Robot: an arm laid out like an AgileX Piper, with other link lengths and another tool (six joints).
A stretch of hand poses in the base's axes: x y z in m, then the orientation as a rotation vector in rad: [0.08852, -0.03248, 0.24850, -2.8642, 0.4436, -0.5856]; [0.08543, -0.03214, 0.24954, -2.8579, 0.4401, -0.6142]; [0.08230, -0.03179, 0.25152, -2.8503, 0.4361, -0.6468]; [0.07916, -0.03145, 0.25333, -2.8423, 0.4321, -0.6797]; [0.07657, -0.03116, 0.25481, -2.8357, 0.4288, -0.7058]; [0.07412, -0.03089, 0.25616, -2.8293, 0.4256, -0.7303]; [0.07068, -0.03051, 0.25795, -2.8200, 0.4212, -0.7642]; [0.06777, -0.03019, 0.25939, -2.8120, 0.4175, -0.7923]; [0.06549, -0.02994, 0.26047, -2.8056, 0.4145, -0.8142]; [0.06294, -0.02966, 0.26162, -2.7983, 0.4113, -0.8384]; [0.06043, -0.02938, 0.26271, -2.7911, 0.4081, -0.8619]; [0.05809, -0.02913, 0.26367, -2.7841, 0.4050, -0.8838]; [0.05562, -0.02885, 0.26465, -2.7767, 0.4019, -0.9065]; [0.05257, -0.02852, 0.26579, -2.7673, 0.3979, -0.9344]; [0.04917, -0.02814, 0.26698, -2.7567, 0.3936, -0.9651]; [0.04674, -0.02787, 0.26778, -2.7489, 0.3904, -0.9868]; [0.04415, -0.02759, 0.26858, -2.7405, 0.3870, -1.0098]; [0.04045, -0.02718, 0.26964, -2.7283, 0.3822, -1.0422]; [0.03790, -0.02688, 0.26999, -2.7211, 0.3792, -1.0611]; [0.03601, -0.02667, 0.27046, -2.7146, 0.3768, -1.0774]
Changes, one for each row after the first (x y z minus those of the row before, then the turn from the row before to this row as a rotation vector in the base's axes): [-0.00309, 0.00034, 0.00104, -0.0022, -0.0198, 0.0000]; [-0.00313, 0.00035, 0.00198, -0.0025, -0.0226, 0.0000]; [-0.00314, 0.00034, 0.00181, -0.0025, -0.0228, -0.0001]; [-0.00259, 0.00029, 0.00148, -0.0020, -0.0182, 0.0000]; [-0.00245, 0.00027, 0.00135, -0.0019, -0.0171, 0.0000]; [-0.00344, 0.00038, 0.00179, -0.0026, -0.0238, 0.0000]; [-0.00291, 0.00032, 0.00144, -0.0022, -0.0198, 0.0000]; [-0.00228, 0.00025, 0.00108, -0.0017, -0.0154, 0.0000]; [-0.00255, 0.00028, 0.00115, -0.0019, -0.0171, 0.0000]; [-0.00251, 0.00028, 0.00109, -0.0019, -0.0166, 0.0000]; [-0.00234, 0.00025, 0.00096, -0.0017, -0.0156, 0.0001]; [-0.00247, 0.00028, 0.00098, -0.0018, -0.0162, 0.0000]; [-0.00305, 0.00033, 0.00114, -0.0022, -0.0199, 0.0000]; [-0.00340, 0.00038, 0.00119, -0.0025, -0.0220, -0.0001]; [-0.00243, 0.00027, 0.00080, -0.0017, -0.0156, 0.0000]; [-0.00259, 0.00028, 0.00080, -0.0018, -0.0166, 0.0000]; [-0.00370, 0.00041, 0.00106, -0.0026, -0.0235, 0.0000]; [-0.00255, 0.00030, 0.00035, -0.0016, -0.0137, 0.0001]; [-0.00189, 0.00021, 0.00047, -0.0012, -0.0119, 0.0000]
